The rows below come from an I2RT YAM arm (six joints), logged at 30 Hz.
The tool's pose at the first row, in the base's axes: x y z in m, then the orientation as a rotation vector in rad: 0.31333, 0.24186, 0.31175, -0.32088, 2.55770, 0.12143
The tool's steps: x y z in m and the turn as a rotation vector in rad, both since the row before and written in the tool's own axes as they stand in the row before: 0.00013, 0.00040, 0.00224, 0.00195, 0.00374, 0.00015; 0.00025, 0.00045, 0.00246, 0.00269, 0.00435, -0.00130; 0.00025, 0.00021, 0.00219, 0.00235, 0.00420, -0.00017; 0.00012, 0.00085, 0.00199, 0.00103, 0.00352, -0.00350; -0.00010, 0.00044, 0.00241, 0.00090, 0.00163, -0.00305; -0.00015, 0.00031, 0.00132, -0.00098, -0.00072, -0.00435; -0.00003, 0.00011, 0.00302, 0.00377, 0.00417, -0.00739; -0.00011, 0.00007, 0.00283, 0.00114, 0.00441, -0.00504; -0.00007, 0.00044, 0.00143, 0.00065, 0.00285, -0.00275; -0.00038, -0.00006, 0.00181, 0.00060, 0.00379, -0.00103; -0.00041, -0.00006, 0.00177, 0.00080, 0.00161, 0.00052; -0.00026, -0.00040, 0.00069, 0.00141, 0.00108, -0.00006; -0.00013, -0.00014, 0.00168, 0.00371, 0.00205, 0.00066; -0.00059, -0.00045, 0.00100, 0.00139, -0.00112, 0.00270
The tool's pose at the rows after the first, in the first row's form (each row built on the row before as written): 0.31428, 0.24256, 0.30980, -0.32046, 2.56139, 0.11849; 0.31523, 0.24331, 0.30760, -0.32169, 2.56539, 0.11398; 0.31609, 0.24378, 0.30562, -0.32159, 2.56946, 0.11033; 0.31679, 0.24486, 0.30388, -0.32616, 2.57226, 0.10725; 0.31798, 0.24565, 0.30189, -0.32995, 2.57327, 0.10475; 0.31869, 0.24617, 0.30085, -0.33580, 2.57175, 0.10453; 0.32021, 0.24671, 0.29829, -0.34443, 2.57431, 0.09638; 0.32170, 0.24719, 0.29593, -0.35106, 2.57763, 0.09242; 0.32235, 0.24782, 0.29474, -0.35473, 2.57987, 0.09015; 0.32358, 0.24809, 0.29338, -0.35633, 2.58338, 0.08841; 0.32481, 0.24836, 0.29207, -0.35558, 2.58504, 0.08731; 0.32547, 0.24813, 0.29161, -0.35528, 2.58603, 0.08529; 0.32644, 0.24824, 0.29023, -0.35333, 2.58802, 0.08039; 0.32754, 0.24807, 0.28967, -0.34919, 2.58738, 0.07972
